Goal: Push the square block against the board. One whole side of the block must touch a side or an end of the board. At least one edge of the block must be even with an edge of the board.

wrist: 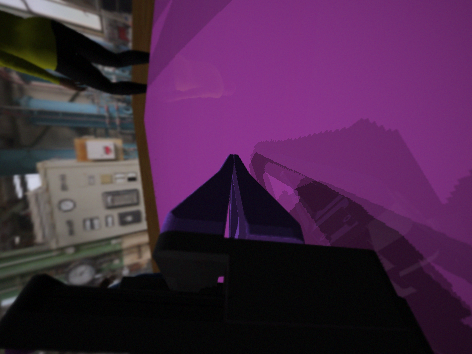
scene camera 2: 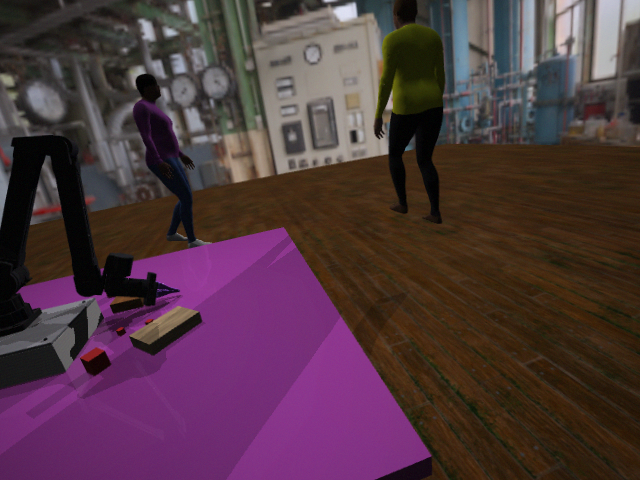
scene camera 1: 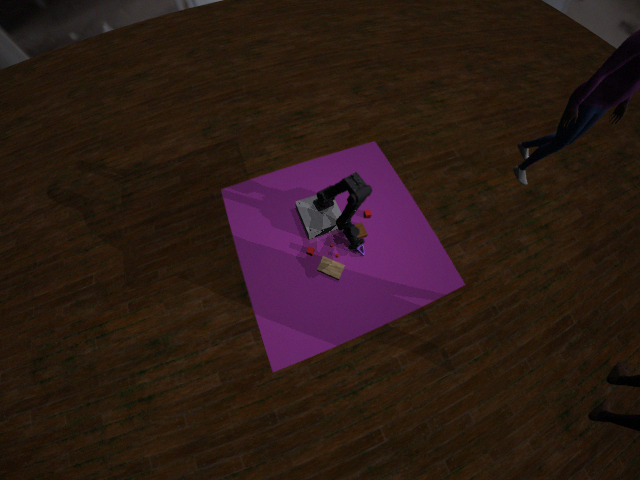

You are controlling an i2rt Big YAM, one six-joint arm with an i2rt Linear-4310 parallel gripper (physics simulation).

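Places are measured from the arm's base along level axes (x left, y up, z ahead), in metres.
Pixels of known places: gripper, fingertip midpoint: [wrist: 232, 161] [scene camera 2: 179, 290] [scene camera 1: 364, 254]; arm's base at its link origin: [scene camera 2: 17, 325] [scene camera 1: 323, 203].
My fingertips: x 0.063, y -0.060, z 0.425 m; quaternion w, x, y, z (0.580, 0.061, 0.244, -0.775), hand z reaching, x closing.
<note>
Ahead of a thing's pixels: the offset from my fingertips to its top centre. "pt": to the spot under its first point.
The square block, brown wood {dx +0.053, dy +0.014, dz -0.159 m} [scene camera 1: 361, 230] [scene camera 2: 126, 304], lies flat on the purple surface beside the arm's wrist, which partly hides it in both scene views. The board, a pale wooden rectangle {pt dx -0.236, dy +0.014, dz -0.023 m} [scene camera 1: 330, 268] [scene camera 2: 166, 329], lies flat apart from the block, with a gap between them. My gripper [scene camera 1: 363, 253] [scene camera 2: 178, 290] [wrist: 232, 161] is shut and empty, its purple fingertips together. It points away from the base, low over the surface, with the tips past the block. The block and the board do not show in the wrist view.
A red cube {dx -0.290, dy +0.023, dz -0.187 m} [scene camera 1: 310, 251] [scene camera 2: 95, 361] lies near the board. Another red cube {dx +0.181, dy +0.023, dz -0.237 m} [scene camera 1: 367, 213] lies beyond the block. Two tiny red cubes {dx -0.149, dy -0.001, dz -0.159 m} [scene camera 1: 331, 245] {dx -0.152, dy -0.001, dz -0.081 m} [scene camera 1: 337, 255] lie between block and board. The grey robot base [scene camera 1: 313, 219] [scene camera 2: 31, 359] stands behind them.
</note>
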